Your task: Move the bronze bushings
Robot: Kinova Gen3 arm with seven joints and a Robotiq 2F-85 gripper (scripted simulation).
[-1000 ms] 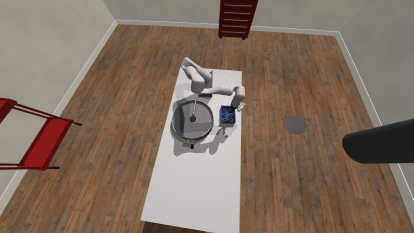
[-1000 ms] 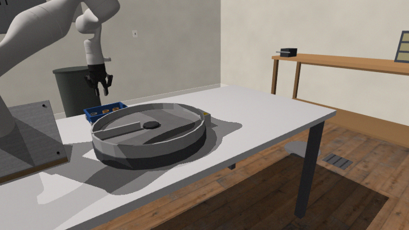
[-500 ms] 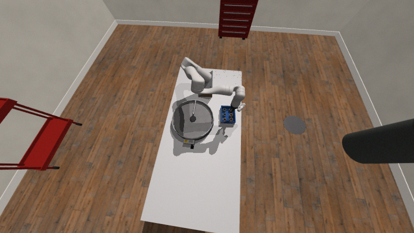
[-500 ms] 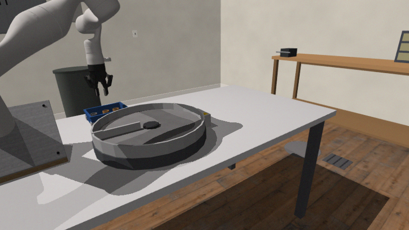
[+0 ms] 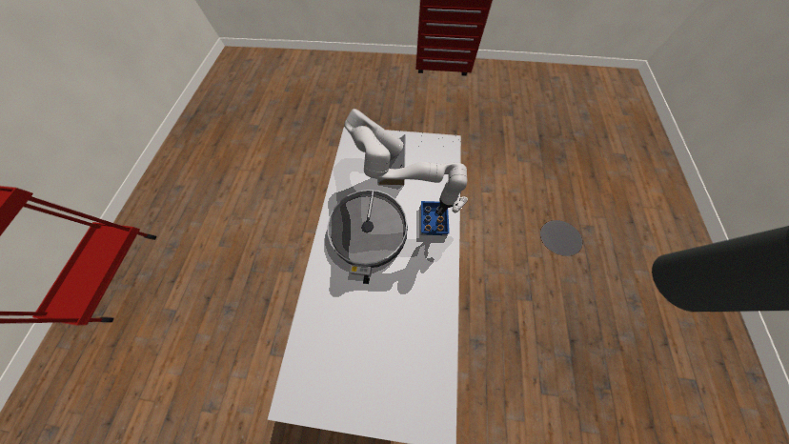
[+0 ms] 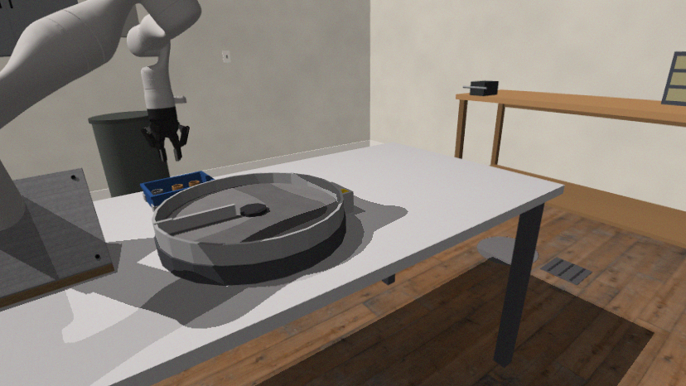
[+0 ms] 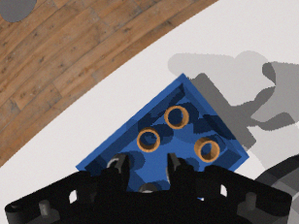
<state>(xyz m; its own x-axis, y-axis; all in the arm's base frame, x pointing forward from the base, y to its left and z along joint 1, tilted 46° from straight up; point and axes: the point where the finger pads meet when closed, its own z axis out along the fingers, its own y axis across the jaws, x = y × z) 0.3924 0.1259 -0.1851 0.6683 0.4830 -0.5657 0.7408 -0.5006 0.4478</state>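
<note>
Now: hand 3 cm to the left of the blue crate and 10 cm above it. Round my hand: grey turntable (5 cm ahead, 40 cm to the right, 8 cm below).
</note>
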